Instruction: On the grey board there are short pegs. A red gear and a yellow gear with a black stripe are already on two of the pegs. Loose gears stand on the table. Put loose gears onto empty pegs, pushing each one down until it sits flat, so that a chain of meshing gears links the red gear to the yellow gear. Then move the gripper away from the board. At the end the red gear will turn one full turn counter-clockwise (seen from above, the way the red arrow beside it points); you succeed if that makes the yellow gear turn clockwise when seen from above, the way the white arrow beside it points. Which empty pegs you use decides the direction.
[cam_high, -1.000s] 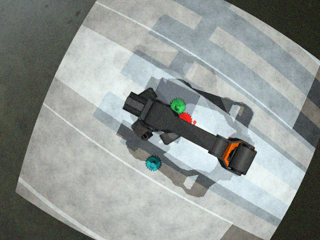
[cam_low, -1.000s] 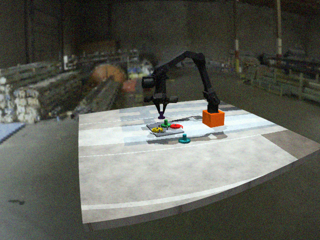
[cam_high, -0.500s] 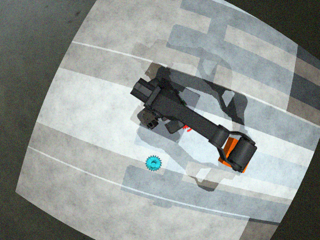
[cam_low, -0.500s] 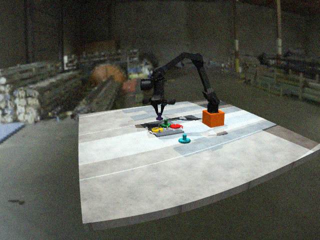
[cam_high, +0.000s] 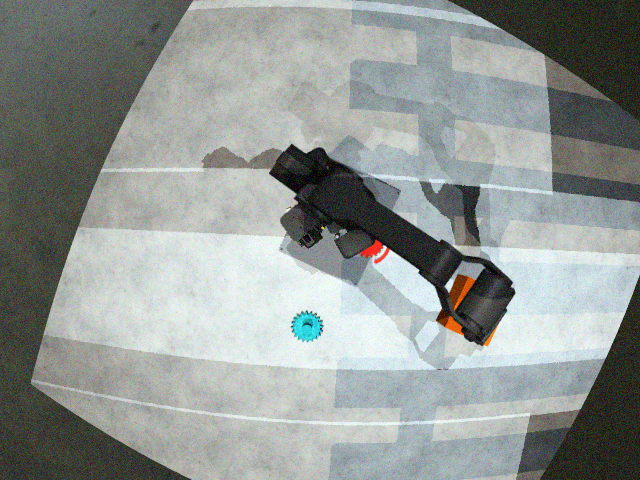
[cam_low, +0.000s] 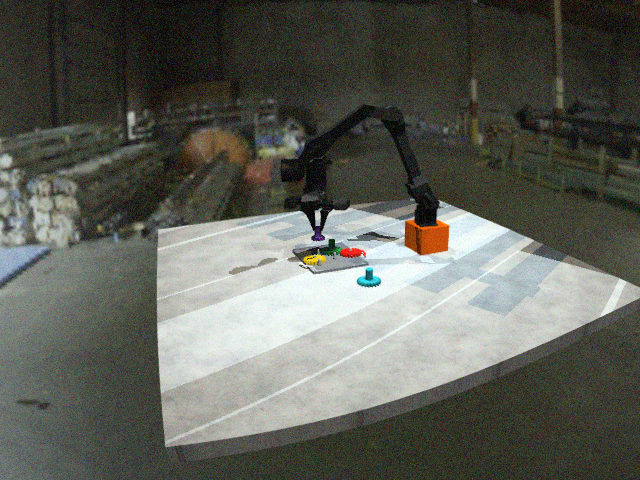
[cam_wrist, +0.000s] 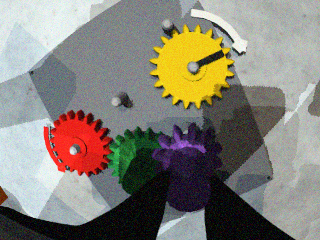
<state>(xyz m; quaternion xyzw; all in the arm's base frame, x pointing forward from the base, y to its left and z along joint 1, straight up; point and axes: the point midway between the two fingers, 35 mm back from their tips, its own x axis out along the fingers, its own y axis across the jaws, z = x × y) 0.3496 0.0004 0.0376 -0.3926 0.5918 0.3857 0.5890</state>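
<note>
The purple gear is 1 cm below my gripper tip. The rest, counted from my gripper tip: red gear (10 cm behind, 1 cm to the left, 7 cm below); then yellow gear (2 cm ahead, 5 cm to the left, 7 cm below); then green gear (4 cm behind, 2 cm to the right, 6 cm below).
</note>
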